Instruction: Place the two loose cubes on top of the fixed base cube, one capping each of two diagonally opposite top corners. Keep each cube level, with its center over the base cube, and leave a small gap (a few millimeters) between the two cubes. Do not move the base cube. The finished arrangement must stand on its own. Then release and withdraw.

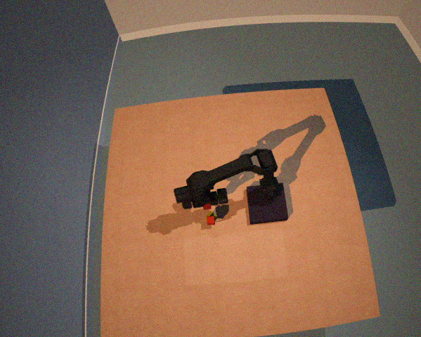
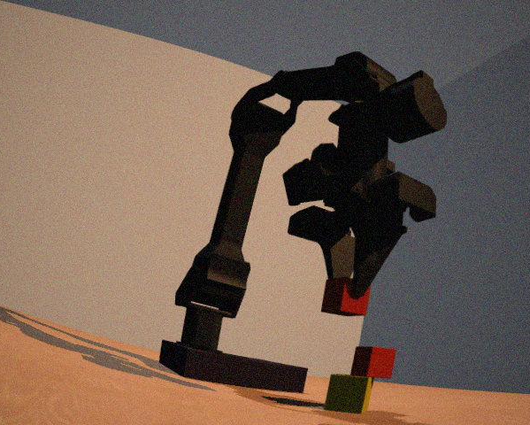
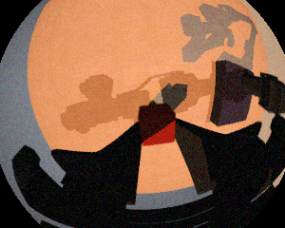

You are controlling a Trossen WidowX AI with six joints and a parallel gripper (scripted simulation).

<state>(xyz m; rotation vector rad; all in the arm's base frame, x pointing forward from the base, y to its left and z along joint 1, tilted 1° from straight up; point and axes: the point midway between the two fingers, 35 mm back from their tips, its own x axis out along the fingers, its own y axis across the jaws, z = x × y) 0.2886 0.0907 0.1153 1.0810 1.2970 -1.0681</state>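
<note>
The yellow-green base cube lies 10 cm below my gripper tip, 3 cm to the left of it and 1 cm behind it.
</note>
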